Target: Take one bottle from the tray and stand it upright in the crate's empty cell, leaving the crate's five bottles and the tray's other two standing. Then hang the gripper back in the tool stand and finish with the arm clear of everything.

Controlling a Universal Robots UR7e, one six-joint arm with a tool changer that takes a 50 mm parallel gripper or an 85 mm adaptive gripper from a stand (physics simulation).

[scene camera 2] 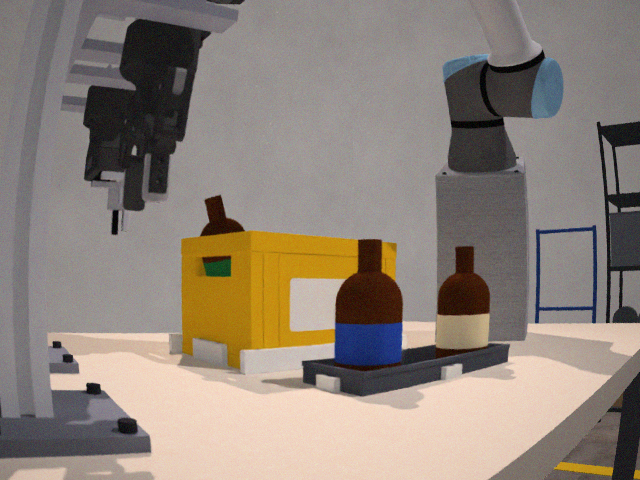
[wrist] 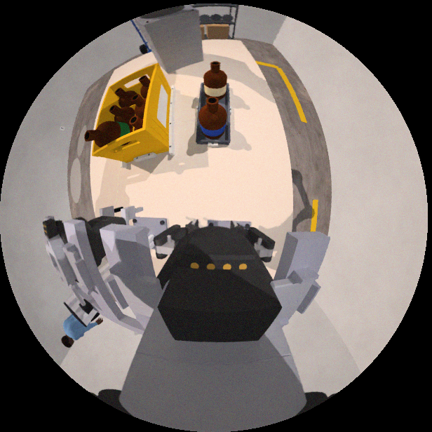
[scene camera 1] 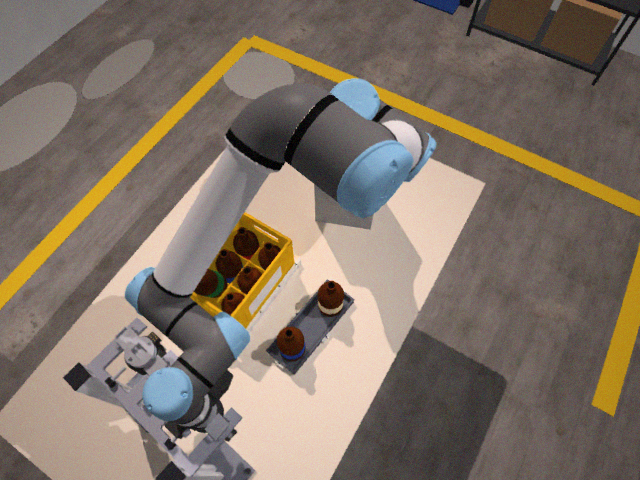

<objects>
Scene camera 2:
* cream-label bottle: 463, 308
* blue-banded bottle: 369, 306
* green-label bottle: 218, 223
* parallel gripper: 104, 106
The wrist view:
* blue-banded bottle: 212, 117
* green-label bottle: 107, 131
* parallel gripper: 62, 260
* tool stand: 127, 247
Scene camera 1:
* cream-label bottle: 330, 294
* blue-banded bottle: 290, 341
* parallel gripper: 143, 354
</objects>
